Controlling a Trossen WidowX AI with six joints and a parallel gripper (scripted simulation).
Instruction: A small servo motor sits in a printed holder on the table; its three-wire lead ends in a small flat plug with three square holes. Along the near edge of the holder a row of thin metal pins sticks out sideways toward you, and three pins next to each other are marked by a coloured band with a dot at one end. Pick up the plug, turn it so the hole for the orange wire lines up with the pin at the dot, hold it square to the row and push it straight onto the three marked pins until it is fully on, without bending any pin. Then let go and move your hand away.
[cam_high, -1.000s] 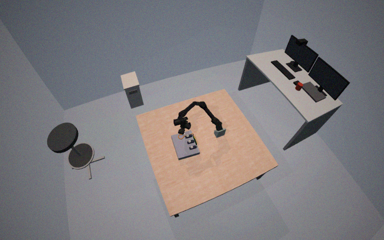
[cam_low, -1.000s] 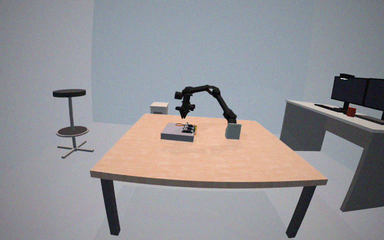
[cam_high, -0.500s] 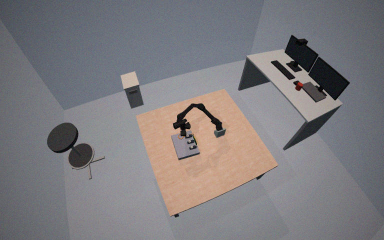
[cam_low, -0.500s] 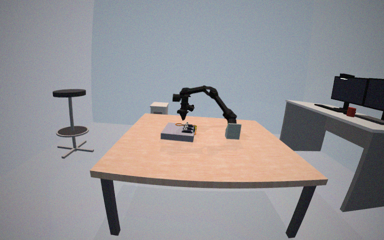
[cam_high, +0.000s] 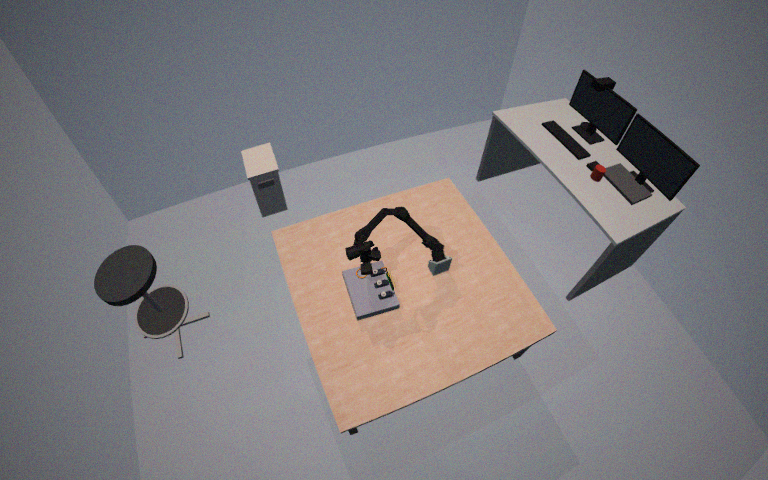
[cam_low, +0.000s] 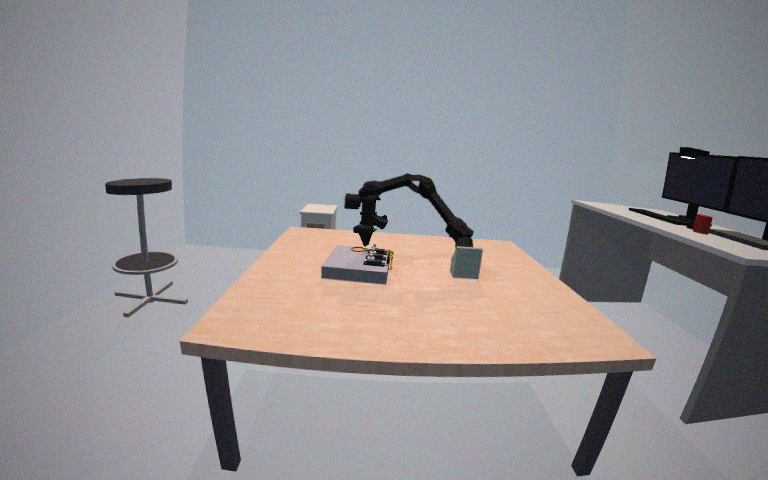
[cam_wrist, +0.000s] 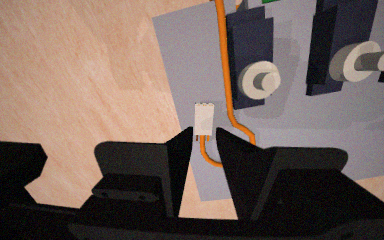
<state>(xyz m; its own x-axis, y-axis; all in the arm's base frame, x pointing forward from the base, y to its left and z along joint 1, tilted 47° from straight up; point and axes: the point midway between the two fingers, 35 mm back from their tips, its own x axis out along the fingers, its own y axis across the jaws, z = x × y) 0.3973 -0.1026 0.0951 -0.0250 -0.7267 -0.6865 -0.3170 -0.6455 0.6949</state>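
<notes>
Right now my gripper tip is 9 cm past the yellow marked band, 10 cm to the right of it and 1 cm below it. From my gripper tip the other things lie so: grey printed holder: 7 cm ahead, 12 cm to the left, 4 cm below.
</notes>
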